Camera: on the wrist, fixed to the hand. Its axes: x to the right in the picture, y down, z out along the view.
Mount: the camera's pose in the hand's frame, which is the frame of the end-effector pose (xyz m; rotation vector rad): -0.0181 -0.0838 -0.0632 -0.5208 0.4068 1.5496
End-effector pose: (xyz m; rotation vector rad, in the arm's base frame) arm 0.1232 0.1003 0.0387 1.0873 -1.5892 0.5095
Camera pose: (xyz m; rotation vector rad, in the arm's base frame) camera 0.2276 0.1159 0.0243 -0.7913 -1.7671 1.1028
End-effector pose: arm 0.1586 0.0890 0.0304 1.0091 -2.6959 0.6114
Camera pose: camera 0.2302 0.0705 0.1070 -1.3053 -2.4783 0.1621
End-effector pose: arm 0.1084 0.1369 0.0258 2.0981 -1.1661 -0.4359
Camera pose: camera 0.1863 0.2079 0.0107 0.4165 -1.7364 0.3837
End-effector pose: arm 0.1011 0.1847 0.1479 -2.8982 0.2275 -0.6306
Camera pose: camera 0.0675 0.2615 0.2136 1.7655 -2.3967 0.7391
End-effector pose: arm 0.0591 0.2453 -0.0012 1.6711 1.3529 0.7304
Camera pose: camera -0.0385 0.2485 -0.0436 1.9247 -0.2594 2.1081
